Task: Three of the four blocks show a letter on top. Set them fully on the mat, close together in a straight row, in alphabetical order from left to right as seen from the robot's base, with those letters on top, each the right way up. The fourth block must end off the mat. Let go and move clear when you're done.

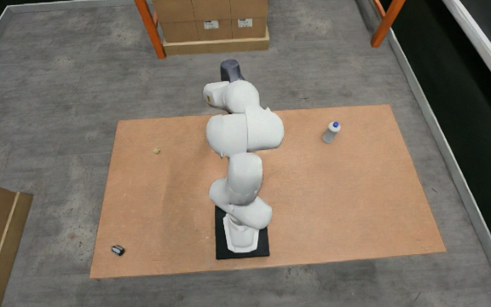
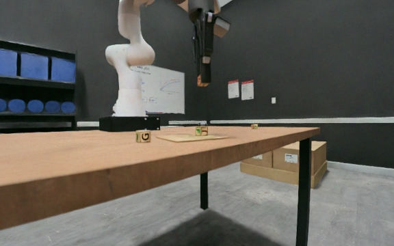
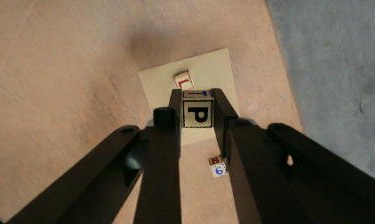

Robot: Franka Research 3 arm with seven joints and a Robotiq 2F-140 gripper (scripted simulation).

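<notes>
Now: hand 17 cm above the pale yellow mat, 4 cm to the left of it and 1 cm past it. Round my hand: block (47 cm to the left, 16 cm below, 12 cm behind); then white bottle (56 cm to the right, 9 cm below, 6 cm behind); then black object (67 cm behind, 61 cm to the left, 16 cm below).
</notes>
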